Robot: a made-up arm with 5 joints.
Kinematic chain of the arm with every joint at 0, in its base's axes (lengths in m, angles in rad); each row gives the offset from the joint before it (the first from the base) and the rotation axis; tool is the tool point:
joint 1: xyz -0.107 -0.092 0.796 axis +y
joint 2: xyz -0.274 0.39 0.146 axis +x
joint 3: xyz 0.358 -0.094 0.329 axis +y
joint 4: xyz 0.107 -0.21 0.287 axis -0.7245 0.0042 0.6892
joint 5: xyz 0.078 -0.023 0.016 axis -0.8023 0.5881 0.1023
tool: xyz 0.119 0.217 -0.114
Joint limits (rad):
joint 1: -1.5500..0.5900
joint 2: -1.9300..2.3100
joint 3: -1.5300..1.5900
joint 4: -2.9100..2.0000
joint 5: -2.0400..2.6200
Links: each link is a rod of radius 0.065 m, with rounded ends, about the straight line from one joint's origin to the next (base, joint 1, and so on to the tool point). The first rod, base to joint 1, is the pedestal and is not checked.
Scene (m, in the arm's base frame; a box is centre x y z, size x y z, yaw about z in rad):
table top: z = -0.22
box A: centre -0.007 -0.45 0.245 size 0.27 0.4 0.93 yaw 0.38
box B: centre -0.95 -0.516 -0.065 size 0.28 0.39 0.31 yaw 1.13
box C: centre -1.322 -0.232 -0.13 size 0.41 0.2 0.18 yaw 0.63
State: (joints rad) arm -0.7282 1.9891 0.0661 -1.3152 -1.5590
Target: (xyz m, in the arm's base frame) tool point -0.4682 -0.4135 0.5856
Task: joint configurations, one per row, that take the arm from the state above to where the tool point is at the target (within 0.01 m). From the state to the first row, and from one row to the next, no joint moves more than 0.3 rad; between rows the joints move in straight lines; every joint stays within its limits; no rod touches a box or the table.
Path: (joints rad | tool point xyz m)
1: -0.8527 1.7603 0.1311 -1.3672 -1.4855 | 0.5111 -0.3147 0.6580
2: -0.9772 1.5316 0.1961 -1.4192 -1.4120 | 0.4157 -0.4315 0.8490
3: -1.1017 1.3028 0.2611 -1.4712 -1.3385 | 0.2682 -0.5091 1.0171
4: -1.1913 1.1272 0.0142 -1.5153 -1.4788 | 0.0484 -0.6130 0.9782
5: -1.2810 0.9516 -0.2327 -1.5595 -1.6191 | -0.1624 -0.6399 0.8986
6: -1.3707 0.7760 -0.4796 -1.6036 -1.7594 | -0.3287 -0.6009 0.7914
7: -1.4603 0.6004 -0.7265 -1.6478 -1.8997 | -0.4307 -0.5171 0.6790
8: -1.5500 0.4248 -0.9734 -1.6919 -2.0400 | -0.4682 -0.4135 0.5856

